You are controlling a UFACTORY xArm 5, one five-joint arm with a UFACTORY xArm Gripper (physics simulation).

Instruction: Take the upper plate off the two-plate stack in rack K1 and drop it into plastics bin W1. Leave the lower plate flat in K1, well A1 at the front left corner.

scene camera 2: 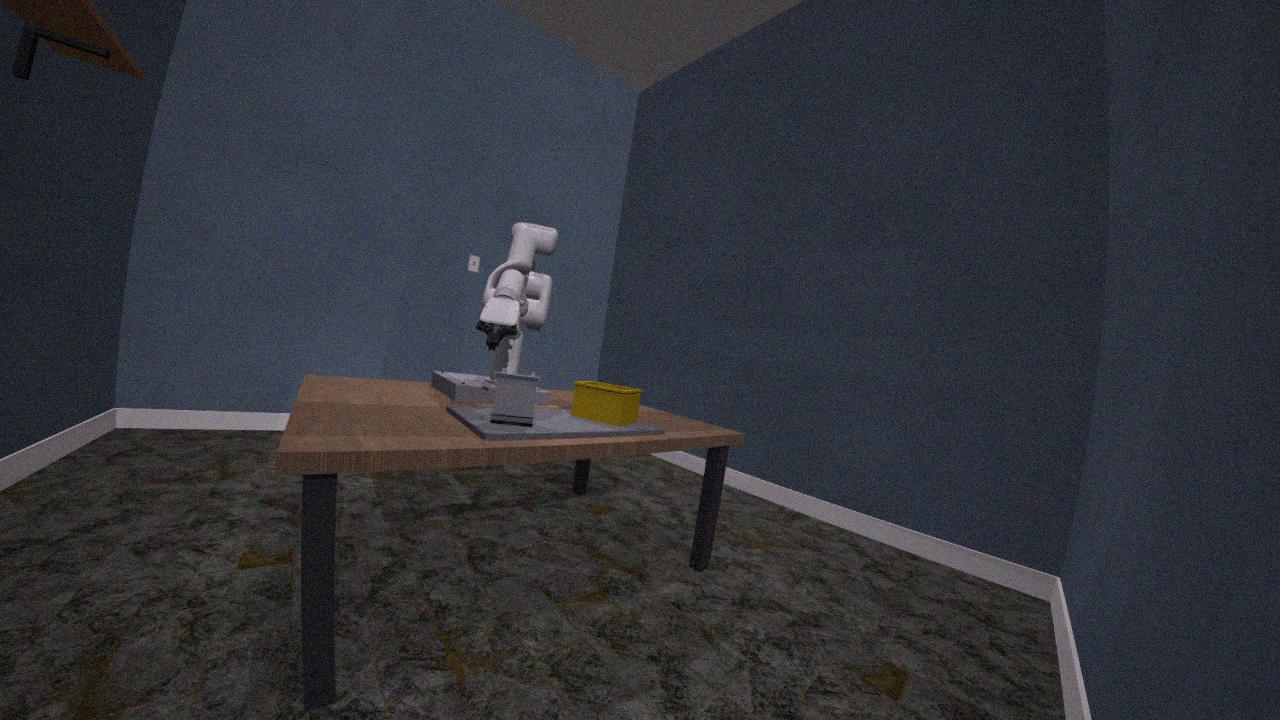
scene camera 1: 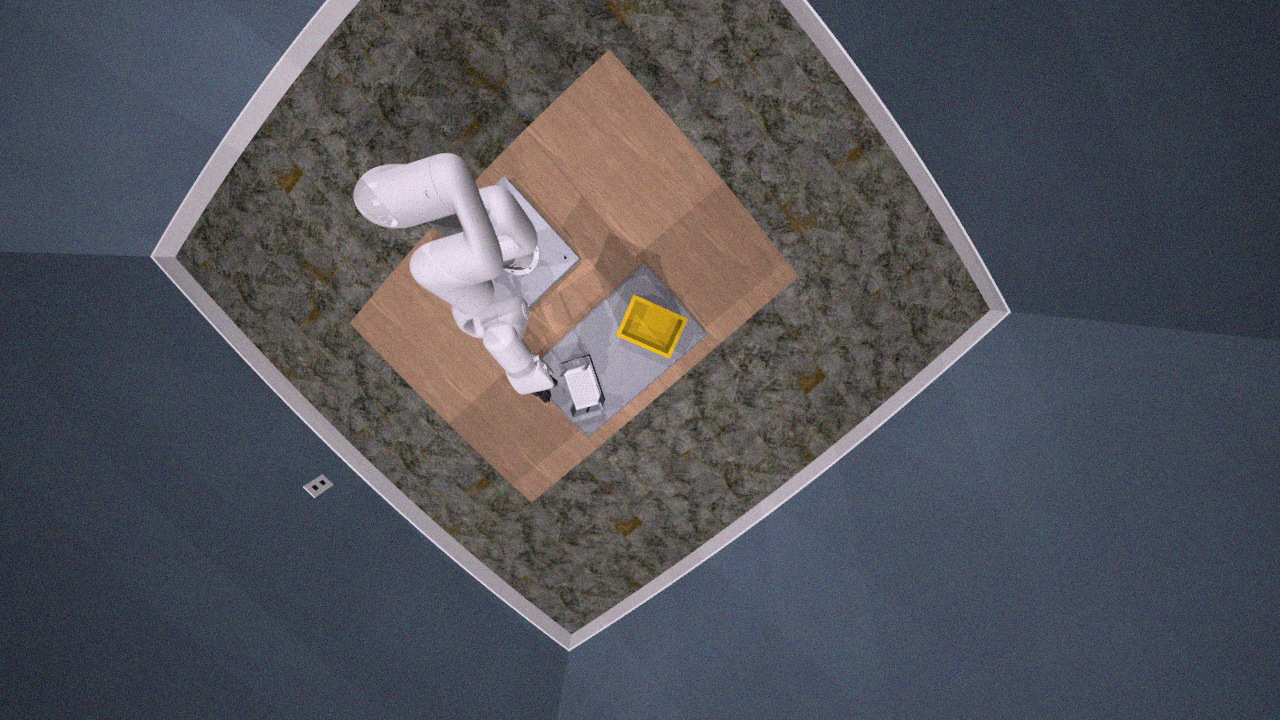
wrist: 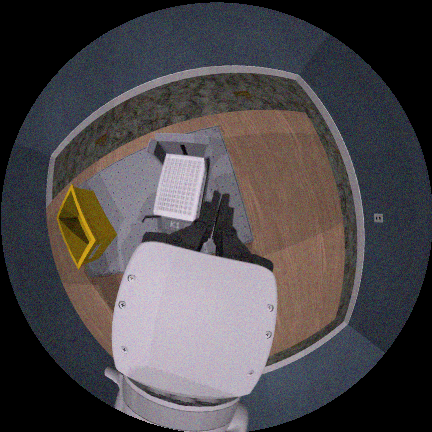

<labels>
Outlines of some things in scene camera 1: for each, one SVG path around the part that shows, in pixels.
The gripper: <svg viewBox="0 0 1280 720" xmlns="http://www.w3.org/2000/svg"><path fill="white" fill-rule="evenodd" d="M506 372L509 382L519 394L533 394L538 396L544 403L550 402L551 392L549 390L558 385L558 381L552 377L554 376L553 370L542 358L537 361L533 371L523 378L512 378Z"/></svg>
A white gridded plate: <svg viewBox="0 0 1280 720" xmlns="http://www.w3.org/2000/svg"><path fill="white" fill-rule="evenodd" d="M590 365L587 370L583 371L582 367L566 371L564 374L576 410L598 404L600 394Z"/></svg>
</labels>
